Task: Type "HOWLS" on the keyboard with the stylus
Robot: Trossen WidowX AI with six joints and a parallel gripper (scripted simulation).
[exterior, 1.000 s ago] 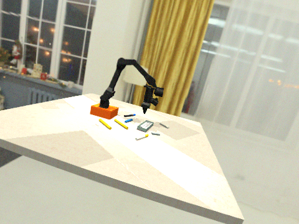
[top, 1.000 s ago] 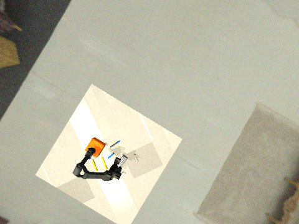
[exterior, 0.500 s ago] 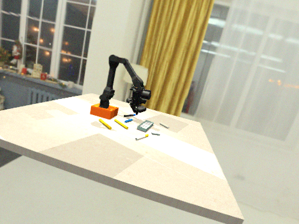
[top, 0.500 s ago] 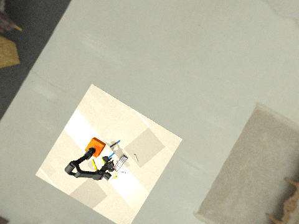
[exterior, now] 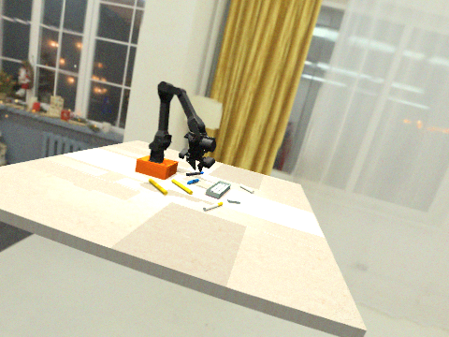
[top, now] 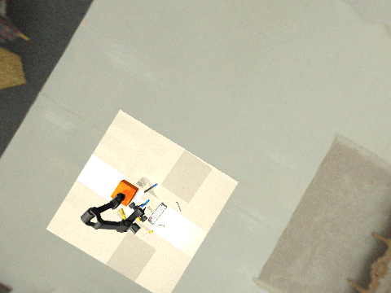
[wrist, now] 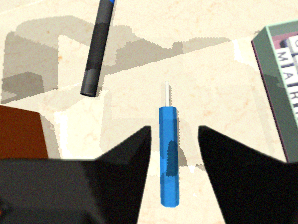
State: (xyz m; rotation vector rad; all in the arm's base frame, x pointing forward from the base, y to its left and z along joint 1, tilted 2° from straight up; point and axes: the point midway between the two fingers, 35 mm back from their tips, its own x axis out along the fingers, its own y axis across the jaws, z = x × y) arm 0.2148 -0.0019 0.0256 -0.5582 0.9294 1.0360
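Right now my gripper tip is 6 cm above the blue stylus and 1 cm to the right of it. From my gripper tip the other things lie so: dark pen: 15 cm to the left, 6 cm below, 1 cm behind; yellow-tipped pen: 26 cm to the right, 12 cm ahead, 6 cm below; grey piece: 21 cm ahead, 16 cm to the right, 6 cm below.
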